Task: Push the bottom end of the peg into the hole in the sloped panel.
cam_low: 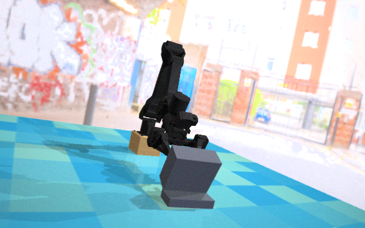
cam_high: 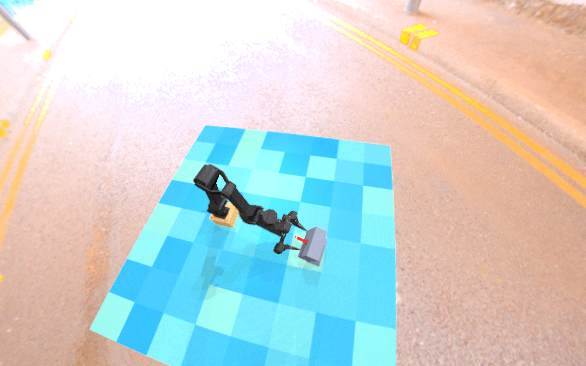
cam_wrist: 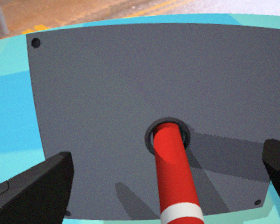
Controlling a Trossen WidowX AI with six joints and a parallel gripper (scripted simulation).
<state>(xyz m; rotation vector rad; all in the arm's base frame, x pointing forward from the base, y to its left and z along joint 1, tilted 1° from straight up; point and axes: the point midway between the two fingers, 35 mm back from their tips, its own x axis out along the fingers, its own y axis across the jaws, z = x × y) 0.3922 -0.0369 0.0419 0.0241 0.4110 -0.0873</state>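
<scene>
The red peg is 20 mm behind my gripper tip. Also, from my gripper tip: sloped panel (40 mm ahead, 20 mm below).
</scene>
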